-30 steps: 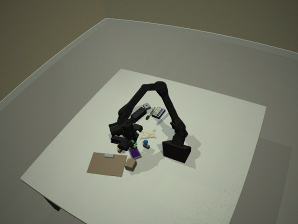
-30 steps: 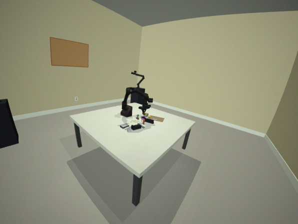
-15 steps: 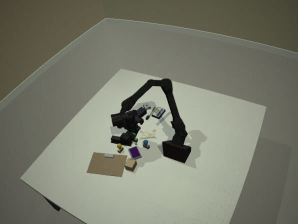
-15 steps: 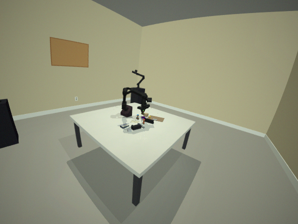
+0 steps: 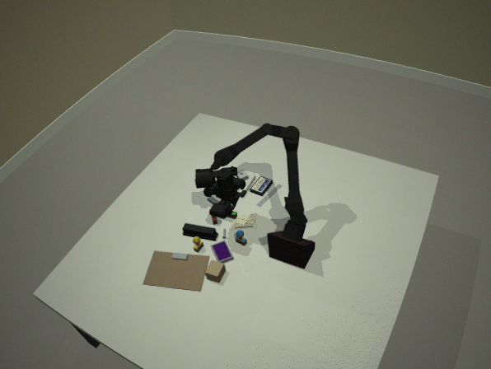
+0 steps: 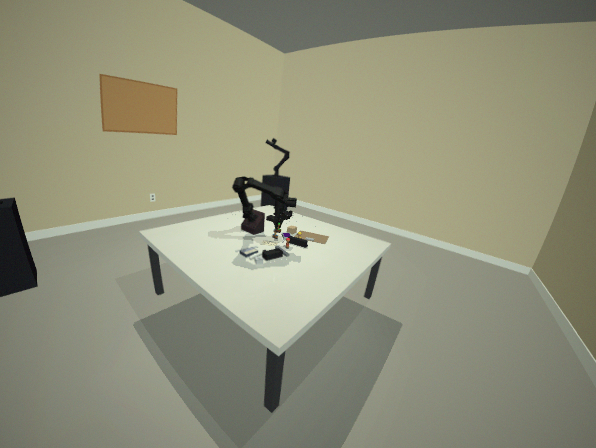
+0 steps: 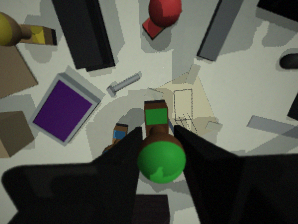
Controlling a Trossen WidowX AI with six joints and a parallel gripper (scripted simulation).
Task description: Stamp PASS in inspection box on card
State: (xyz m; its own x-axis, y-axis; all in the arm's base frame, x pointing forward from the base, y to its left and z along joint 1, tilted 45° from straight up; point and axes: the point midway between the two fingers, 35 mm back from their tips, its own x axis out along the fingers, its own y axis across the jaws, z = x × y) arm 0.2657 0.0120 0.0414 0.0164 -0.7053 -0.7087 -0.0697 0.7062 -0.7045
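My gripper tip is now 10 cm above the cream card, 5 cm to the left of it and 2 cm past it. Round my gripper tip: blue-knobbed stamp: 8 cm below, 6 cm behind, 5 cm to the left; then green-knobbed stamp: right at my gripper tip; then bolt: 9 cm below, 5 cm to the left, 2 cm ahead.
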